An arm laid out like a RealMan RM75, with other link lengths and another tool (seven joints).
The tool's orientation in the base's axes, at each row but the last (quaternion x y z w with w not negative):
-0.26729, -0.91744, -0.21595, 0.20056
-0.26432, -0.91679, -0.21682, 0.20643
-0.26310, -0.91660, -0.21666, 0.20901
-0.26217, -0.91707, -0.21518, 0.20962
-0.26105, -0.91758, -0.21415, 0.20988
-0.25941, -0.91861, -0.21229, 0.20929
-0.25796, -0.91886, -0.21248, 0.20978
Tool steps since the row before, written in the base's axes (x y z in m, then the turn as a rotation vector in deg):
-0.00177, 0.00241, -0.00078, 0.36, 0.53, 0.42
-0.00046, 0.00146, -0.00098, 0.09, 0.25, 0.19
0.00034, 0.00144, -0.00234, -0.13, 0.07, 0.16
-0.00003, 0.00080, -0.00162, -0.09, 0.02, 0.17
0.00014, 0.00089, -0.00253, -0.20, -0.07, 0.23
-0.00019, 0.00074, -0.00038, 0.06, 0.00, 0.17
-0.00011, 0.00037, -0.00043, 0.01, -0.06, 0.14
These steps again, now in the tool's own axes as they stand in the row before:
0.00197, 0.00059, 0.00230, 0.14, 0.73, -0.17
0.00045, 0.00057, 0.00167, 0.12, 0.30, -0.05
-0.00086, 0.00063, 0.00255, 0.21, 0.03, -0.06
-0.00047, 0.00014, 0.00174, 0.16, 0.01, -0.10
-0.00102, 0.00005, 0.00248, 0.24, -0.10, -0.17
0.00025, 0.00036, 0.00073, 0.04, 0.08, -0.16
0.00002, 0.00010, 0.00057, 0.04, 0.00, -0.15

